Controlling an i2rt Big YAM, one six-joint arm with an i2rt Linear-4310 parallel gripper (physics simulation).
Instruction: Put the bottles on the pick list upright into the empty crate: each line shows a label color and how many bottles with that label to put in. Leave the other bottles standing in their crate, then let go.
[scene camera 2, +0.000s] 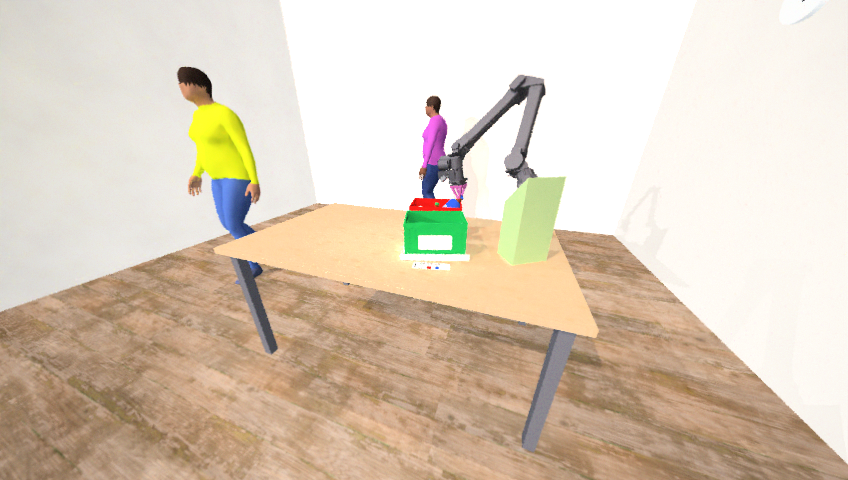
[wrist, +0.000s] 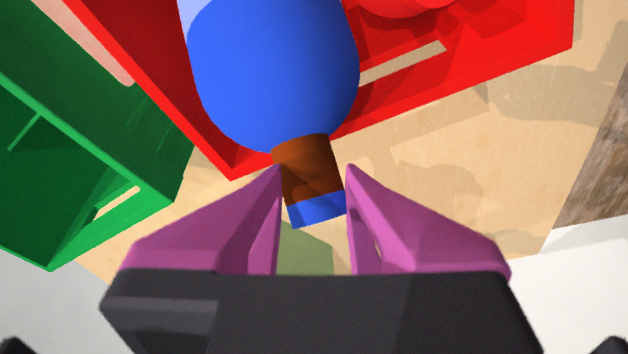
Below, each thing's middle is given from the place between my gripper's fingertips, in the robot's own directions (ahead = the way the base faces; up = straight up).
Scene:
I see my gripper 5 cm short of the blue bottle (wrist: 277, 84), 1 cm to the right of it and 5 cm above it.

